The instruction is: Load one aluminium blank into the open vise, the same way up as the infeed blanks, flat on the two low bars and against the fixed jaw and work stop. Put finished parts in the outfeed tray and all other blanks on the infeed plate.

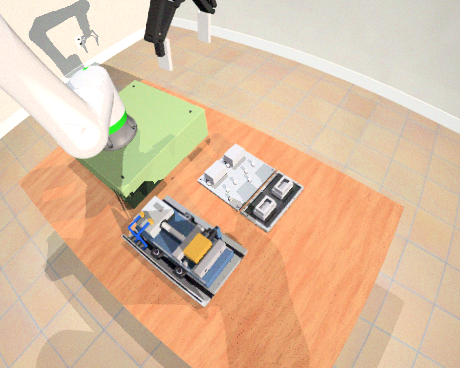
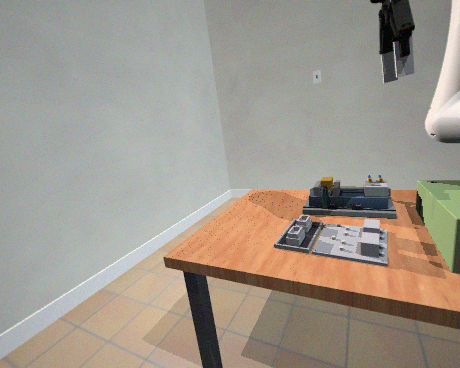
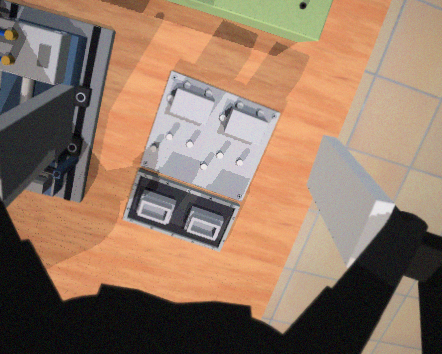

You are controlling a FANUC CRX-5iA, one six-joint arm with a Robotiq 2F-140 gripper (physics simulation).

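Places are measured from the arm's base along level axes (x ahead, y left, z up), in millimetres.
Pixels of known places: gripper, between the fingertips: [image 1: 186,53] [image 2: 397,78] [image 3: 196,137]; arm's base, origin of its link: [image 1: 117,133].
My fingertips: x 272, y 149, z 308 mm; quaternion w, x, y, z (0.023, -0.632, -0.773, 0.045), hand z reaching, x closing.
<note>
For each thing: its top centre in the pictures, then the offset to it from my fingertips. "spot": a spot on its surface instead.
- infeed plate, centre of its top: [image 3: 208,140] [image 1: 236,174] [image 2: 351,239] dz -409, dx +97, dy +38 mm
- dark outfeed tray, a spot on its surface: [image 3: 172,234] spot: dz -406, dx +288, dy +44 mm
- blue vise, centre of its top: [image 3: 13,117] [image 1: 176,234] [image 2: 346,182] dz -318, dx +151, dy -241 mm
- yellow block, centre of its top: [image 1: 196,246] [image 2: 326,178] dz -301, dx +217, dy -230 mm
Two plain grey blanks [image 1: 235,156] [image 1: 216,175] [image 2: 370,245] [image 3: 192,106] [image 3: 246,125] lie side by side on the infeed plate [image 2: 330,240] [image 3: 255,147], at its edge nearer the green base. Two parts with pockets on top [image 1: 282,186] [image 1: 264,206] [image 2: 295,234] [image 3: 156,206] [image 3: 204,223] sit in the dark outfeed tray [image 1: 268,229] [image 3: 172,234]. The blue vise [image 1: 220,272] [image 2: 350,201] shows a yellow block [image 1: 198,247] [image 2: 326,182] between grey jaws; I cannot tell if it is loose. My gripper [image 1: 185,45] [image 2: 398,79] is open and empty, high above the table.
The green base [image 1: 165,120] [image 2: 440,215] [image 3: 280,15] stands beside the infeed plate and vise. Blue hoses [image 1: 137,232] rise at the vise's end nearer the base. Upright pins [image 3: 189,144] stand on the infeed plate. The white arm [image 1: 55,95] reaches over the base.
</note>
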